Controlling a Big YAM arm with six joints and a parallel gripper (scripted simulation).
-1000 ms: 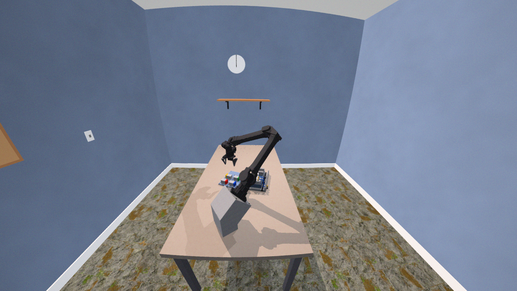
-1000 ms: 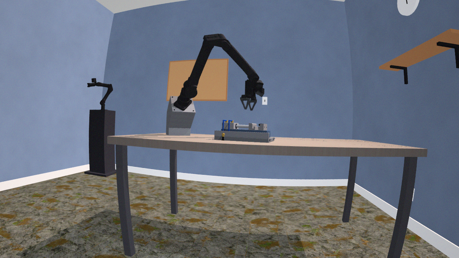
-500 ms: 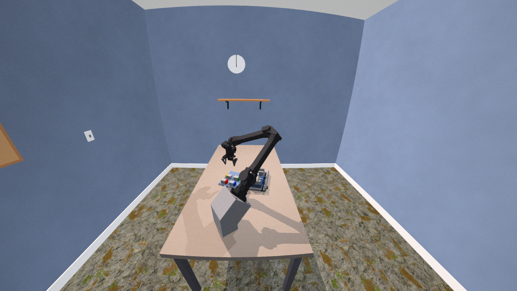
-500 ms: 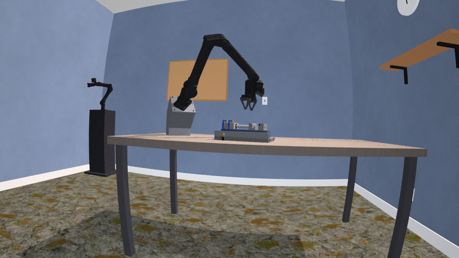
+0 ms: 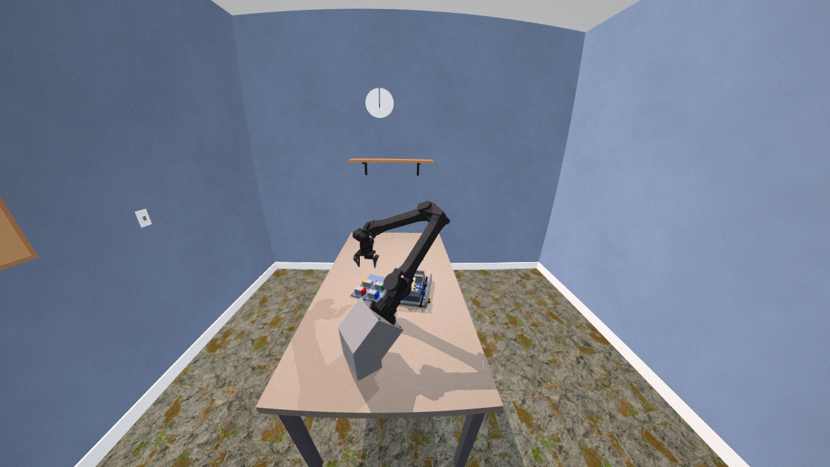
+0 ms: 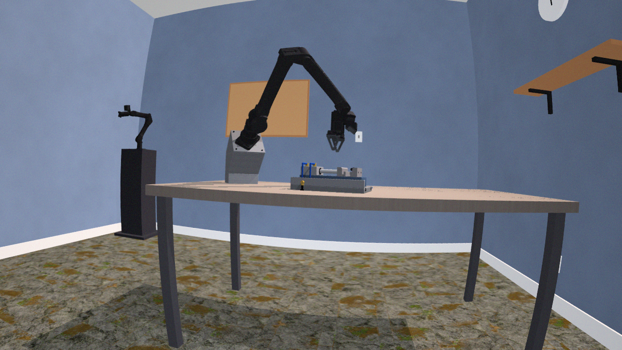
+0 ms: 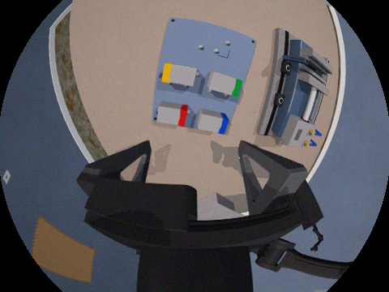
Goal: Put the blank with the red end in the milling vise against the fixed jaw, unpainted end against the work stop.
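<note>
Now: hand 16 cm above the yellow-ended blank, 6 cm short of it and 1 cm to the right of it. Round my hand: green-ended blank (16 cm below, 7 cm to the right, 2 cm ahead); then blue-ended blank (16 cm below, 6 cm behind, 3 cm to the right); then blue plate (19 cm below, 4 cm ahead, 3 cm to the right).
</note>
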